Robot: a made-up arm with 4 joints.
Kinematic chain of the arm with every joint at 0, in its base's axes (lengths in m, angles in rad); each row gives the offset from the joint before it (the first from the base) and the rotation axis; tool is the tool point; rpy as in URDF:
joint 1: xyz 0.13 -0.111 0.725 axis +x
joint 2: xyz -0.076 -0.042 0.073 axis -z
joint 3: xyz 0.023 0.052 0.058 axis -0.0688 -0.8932 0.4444
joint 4: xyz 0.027 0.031 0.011 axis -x
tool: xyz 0 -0.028 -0.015 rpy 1.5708 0 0
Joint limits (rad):
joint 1: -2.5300..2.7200
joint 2: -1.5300..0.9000
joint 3: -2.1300..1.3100
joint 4: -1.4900..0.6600
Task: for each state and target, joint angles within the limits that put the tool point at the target. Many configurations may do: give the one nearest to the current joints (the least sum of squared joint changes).
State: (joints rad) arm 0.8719 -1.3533 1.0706 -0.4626
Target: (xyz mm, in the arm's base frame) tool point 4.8 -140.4 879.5
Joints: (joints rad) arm 0.2157 -1.2293 1.1516 0.4142
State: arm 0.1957 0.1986 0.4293 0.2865
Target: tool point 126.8 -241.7 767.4
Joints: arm 1.0743 0.6187 0.2114 0.1076
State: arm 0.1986 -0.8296 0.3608 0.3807
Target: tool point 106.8 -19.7 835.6
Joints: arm -0.6337 0.0992 0.2790 0.3256
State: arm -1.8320 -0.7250 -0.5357 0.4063
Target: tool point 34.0 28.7 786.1
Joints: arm -0.9813 -1.0175 0.1192 0.6600
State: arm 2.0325 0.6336 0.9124 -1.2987
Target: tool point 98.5 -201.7 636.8
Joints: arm 2.7154 -0.0689 0.3355 -1.0208
